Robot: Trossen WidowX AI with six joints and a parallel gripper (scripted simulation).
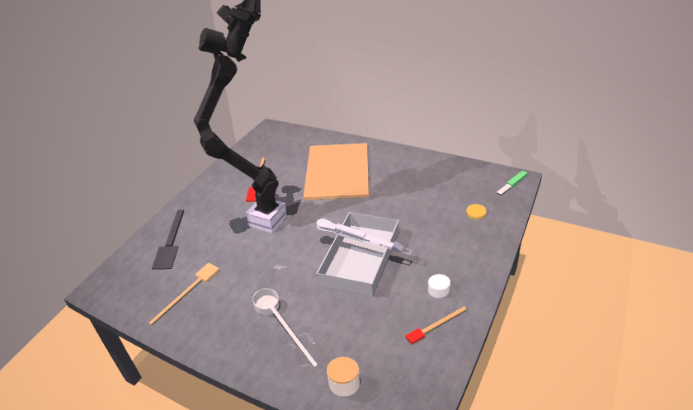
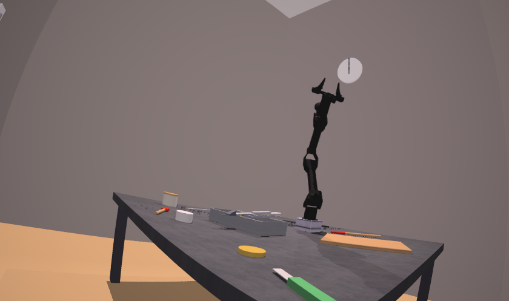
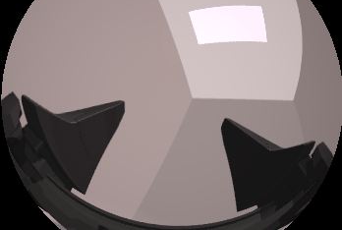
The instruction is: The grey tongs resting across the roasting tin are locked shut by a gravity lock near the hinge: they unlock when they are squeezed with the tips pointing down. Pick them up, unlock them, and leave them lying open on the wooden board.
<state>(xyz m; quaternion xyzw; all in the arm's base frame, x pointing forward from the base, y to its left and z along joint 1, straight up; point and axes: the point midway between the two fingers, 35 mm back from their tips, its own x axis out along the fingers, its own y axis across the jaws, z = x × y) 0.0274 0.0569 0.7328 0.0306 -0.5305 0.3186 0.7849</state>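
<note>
Now: gripper tip 800 mm above the roasting tin, 350 mm short of it and 90 mm to the left of it. Round my gripper tip: wooden board (820 mm below, 300 mm to the left, 10 mm ahead); then black spatula (820 mm below, 350 mm to the right, 290 mm behind); then red-headed spatula (820 mm below, 220 mm behind, 80 mm to the left).
</note>
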